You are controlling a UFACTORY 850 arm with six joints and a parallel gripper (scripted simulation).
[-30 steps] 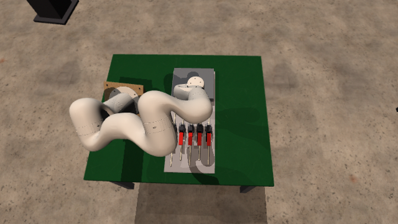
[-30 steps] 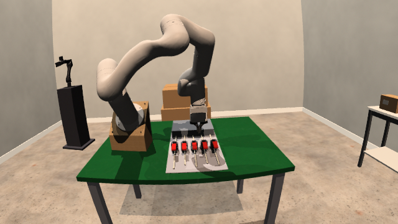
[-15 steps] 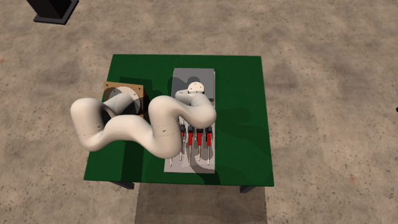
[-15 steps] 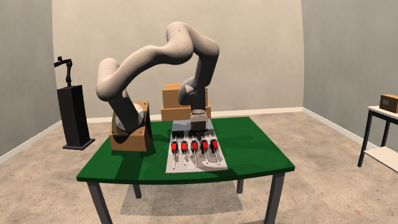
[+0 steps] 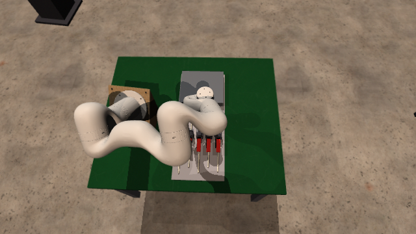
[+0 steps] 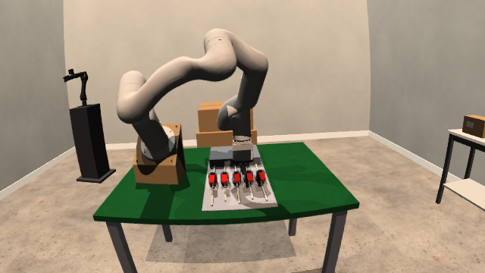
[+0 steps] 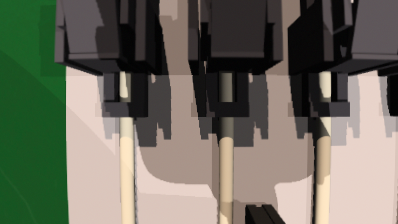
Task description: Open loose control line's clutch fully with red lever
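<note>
Now: the pale plate 25 cm to the right of my hand and 2 cm below it.
</note>
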